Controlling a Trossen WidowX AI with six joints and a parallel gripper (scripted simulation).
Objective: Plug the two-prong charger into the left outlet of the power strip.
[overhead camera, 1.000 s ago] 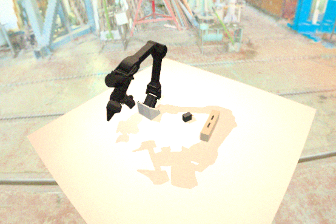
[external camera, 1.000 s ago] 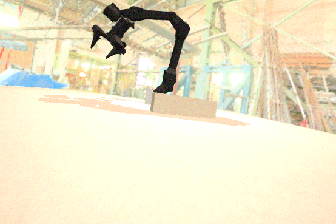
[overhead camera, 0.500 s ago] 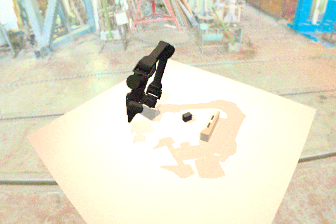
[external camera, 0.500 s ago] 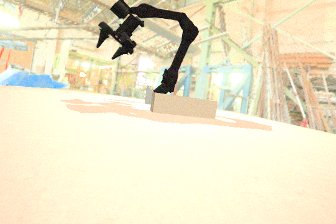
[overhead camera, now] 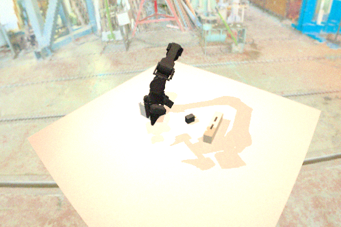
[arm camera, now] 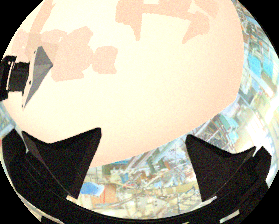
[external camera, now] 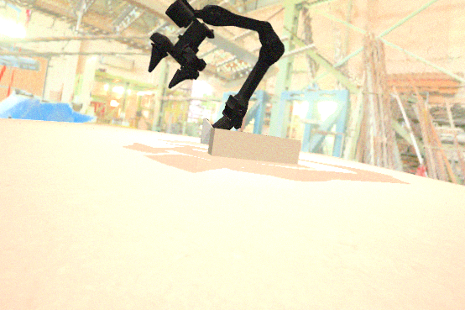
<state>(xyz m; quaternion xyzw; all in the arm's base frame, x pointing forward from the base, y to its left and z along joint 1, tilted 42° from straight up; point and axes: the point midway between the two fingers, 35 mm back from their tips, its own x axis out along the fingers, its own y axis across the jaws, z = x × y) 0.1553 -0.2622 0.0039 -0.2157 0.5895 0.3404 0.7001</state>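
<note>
My gripper tip is 70 mm short of the dark charger, 270 mm to the right of it and 160 mm above it.
</note>
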